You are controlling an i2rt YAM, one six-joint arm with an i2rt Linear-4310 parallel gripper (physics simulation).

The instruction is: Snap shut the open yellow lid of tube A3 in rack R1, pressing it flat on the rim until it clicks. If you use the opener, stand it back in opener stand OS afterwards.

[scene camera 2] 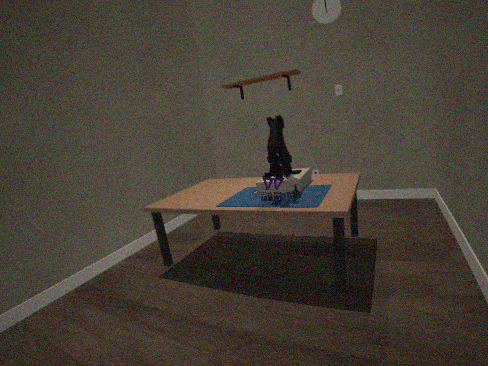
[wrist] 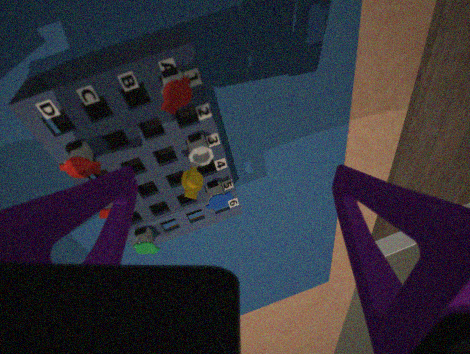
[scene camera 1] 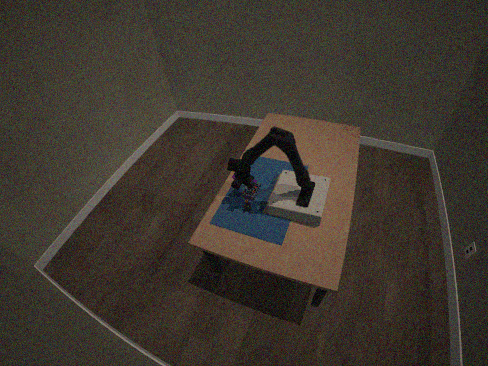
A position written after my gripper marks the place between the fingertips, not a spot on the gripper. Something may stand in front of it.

My gripper (wrist: pixel 234 176) is open and holds nothing. Further things: a blue mat (wrist: pixel 280 87).
